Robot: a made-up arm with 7 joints. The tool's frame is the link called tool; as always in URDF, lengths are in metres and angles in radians. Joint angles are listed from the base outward.
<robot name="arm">
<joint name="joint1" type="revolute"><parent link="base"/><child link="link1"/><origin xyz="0 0 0" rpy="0 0 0"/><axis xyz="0.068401 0.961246 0.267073"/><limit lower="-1.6" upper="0.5"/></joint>
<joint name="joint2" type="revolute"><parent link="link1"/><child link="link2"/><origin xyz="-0.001 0.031 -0.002" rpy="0 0 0"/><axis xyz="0.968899 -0.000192 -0.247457"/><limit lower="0" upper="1.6"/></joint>
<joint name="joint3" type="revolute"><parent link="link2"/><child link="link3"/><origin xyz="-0.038 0.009 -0.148" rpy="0 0 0"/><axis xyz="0.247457 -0.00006 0.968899"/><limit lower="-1.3" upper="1.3"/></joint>
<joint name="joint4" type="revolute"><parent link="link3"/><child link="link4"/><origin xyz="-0.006 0 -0.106" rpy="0 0 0"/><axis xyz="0.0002 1 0.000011"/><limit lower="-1.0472" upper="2.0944"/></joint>
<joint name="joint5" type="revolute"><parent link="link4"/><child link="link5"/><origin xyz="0.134 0.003 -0.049" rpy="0 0 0"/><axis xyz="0.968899 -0.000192 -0.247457"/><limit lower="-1.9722" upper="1.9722"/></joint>
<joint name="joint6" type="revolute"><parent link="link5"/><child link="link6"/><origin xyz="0.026 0 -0.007" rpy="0 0 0"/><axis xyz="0.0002 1 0.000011"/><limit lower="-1.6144" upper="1.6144"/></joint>
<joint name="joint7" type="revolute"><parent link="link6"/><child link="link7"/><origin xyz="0.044 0 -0.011" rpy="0 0 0"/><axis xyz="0.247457 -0.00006 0.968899"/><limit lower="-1.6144" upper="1.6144"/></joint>
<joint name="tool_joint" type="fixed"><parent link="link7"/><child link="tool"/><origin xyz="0 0 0" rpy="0 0.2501 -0.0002"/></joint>
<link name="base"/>
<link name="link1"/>
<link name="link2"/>
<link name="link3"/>
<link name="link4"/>
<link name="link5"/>
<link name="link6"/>
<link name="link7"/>
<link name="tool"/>
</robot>
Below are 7 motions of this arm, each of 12 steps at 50 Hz.
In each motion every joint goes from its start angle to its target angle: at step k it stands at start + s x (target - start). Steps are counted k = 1, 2, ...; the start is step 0. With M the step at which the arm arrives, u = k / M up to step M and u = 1 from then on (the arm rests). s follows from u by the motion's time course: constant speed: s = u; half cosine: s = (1 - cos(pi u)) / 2; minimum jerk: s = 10 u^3 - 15 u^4 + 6 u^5.
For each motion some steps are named. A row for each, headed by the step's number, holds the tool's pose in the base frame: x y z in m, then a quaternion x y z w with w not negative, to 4 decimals.
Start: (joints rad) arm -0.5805 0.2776 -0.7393 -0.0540 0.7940 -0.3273 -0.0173
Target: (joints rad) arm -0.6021 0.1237 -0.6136 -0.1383 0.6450 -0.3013 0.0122
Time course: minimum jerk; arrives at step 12
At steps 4, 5, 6, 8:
4: 0.2360 -0.0903 -0.2109 0.4130 -0.4043 -0.3936 0.7148
5: 0.2371 -0.0938 -0.2046 0.3953 -0.4108 -0.3827 0.7270
6: 0.2382 -0.0974 -0.1975 0.3751 -0.4177 -0.3705 0.7400
8: 0.2401 -0.1035 -0.1842 0.3357 -0.4299 -0.3473 0.7628

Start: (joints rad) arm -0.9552 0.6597 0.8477 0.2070 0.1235 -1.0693 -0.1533
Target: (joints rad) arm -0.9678 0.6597 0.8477 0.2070 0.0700 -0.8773 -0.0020
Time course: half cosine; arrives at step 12
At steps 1, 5, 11, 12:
1: 0.2572 0.2742 0.0144 0.3641 -0.6903 0.2210 0.5849
5: 0.2590 0.2766 0.0160 0.3260 -0.6862 0.2474 0.6013
11: 0.2622 0.2808 0.0183 0.2602 -0.6738 0.2930 0.6264
12: 0.2623 0.2809 0.0183 0.2583 -0.6734 0.2943 0.6271

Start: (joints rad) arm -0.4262 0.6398 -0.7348 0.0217 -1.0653 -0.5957 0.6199
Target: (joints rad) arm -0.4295 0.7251 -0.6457 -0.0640 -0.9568 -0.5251 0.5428
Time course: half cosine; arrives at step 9
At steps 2, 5, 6, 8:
2: 0.2377 0.0627 -0.2517 -0.2466 0.0040 0.0534 0.9676
5: 0.2420 0.0727 -0.2375 -0.2182 -0.0281 0.0238 0.9752
6: 0.2434 0.0760 -0.2325 -0.2076 -0.0391 0.0137 0.9773
8: 0.2450 0.0804 -0.2256 -0.1927 -0.0537 0.0001 0.9798

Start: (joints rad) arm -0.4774 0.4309 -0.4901 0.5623 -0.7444 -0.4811 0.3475
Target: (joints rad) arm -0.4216 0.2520 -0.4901 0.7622 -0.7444 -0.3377 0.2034
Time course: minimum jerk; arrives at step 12
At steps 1, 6, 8, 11, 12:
1: 0.2673 0.0868 -0.3198 -0.0792 0.0378 0.0741 0.9934
6: 0.2483 0.0680 -0.3518 -0.0885 0.1247 0.0538 0.9868
8: 0.2353 0.0557 -0.3692 -0.0968 0.1756 0.0398 0.9789
11: 0.2254 0.0466 -0.3807 -0.1038 0.2112 0.0291 0.9715
12: 0.2251 0.0463 -0.3810 -0.1040 0.2121 0.0289 0.9713

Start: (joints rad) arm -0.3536 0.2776 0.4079 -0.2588 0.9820 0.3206 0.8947
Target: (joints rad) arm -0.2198 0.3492 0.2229 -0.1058 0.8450 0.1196 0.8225
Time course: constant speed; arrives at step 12
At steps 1, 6, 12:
1: 0.2399 0.1777 -0.1732 0.4899 -0.2167 0.6059 0.5882
6: 0.2375 0.1721 -0.1966 0.5068 -0.2131 0.5306 0.6452
12: 0.2289 0.1658 -0.2261 0.5186 -0.1990 0.4376 0.7071

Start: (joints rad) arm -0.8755 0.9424 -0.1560 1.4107 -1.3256 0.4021 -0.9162
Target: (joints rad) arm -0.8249 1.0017 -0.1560 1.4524 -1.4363 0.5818 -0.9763
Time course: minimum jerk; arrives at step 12
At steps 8, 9, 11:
8: 0.2513 0.3723 -0.2035 -0.4636 0.1219 -0.0417 0.8766
9: 0.2481 0.3741 -0.2033 -0.4722 0.1215 -0.0411 0.8721
11: 0.2451 0.3757 -0.2030 -0.4801 0.1209 -0.0406 0.8679

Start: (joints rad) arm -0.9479 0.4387 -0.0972 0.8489 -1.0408 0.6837 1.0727
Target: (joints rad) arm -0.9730 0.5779 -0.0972 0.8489 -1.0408 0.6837 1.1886
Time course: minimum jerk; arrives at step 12
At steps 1, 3, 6, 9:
1: 0.3880 0.1108 -0.2274 -0.0469 0.4707 0.3939 0.7881
3: 0.3886 0.1160 -0.2245 -0.0432 0.4666 0.4037 0.7858
6: 0.3905 0.1369 -0.2121 -0.0285 0.4496 0.4429 0.7751
9: 0.3914 0.1573 -0.1988 -0.0149 0.4319 0.4815 0.7625

